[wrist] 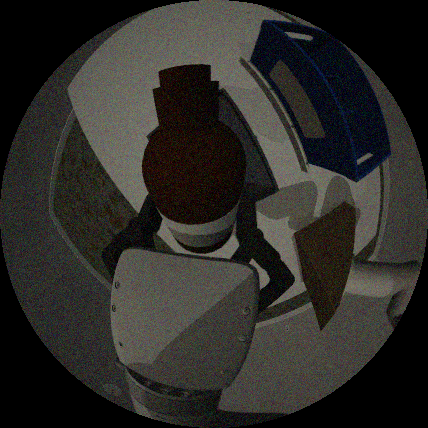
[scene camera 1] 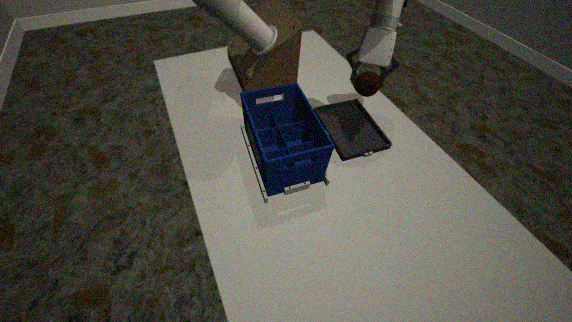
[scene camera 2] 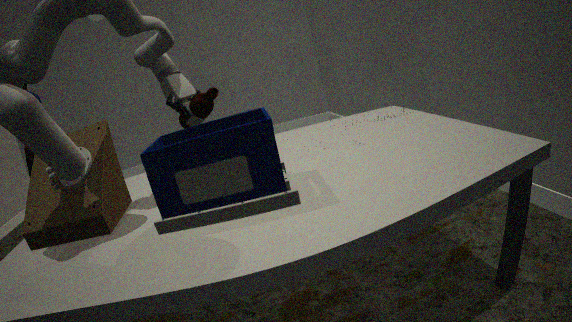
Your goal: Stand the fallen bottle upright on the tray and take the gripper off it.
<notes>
I see my gripper (scene camera 1: 364,86), a brown bottle (scene camera 2: 201,105) and a pale rail (scene camera 2: 269,203).
The brown bottle shows as well in the wrist view (wrist: 193,166).
</notes>
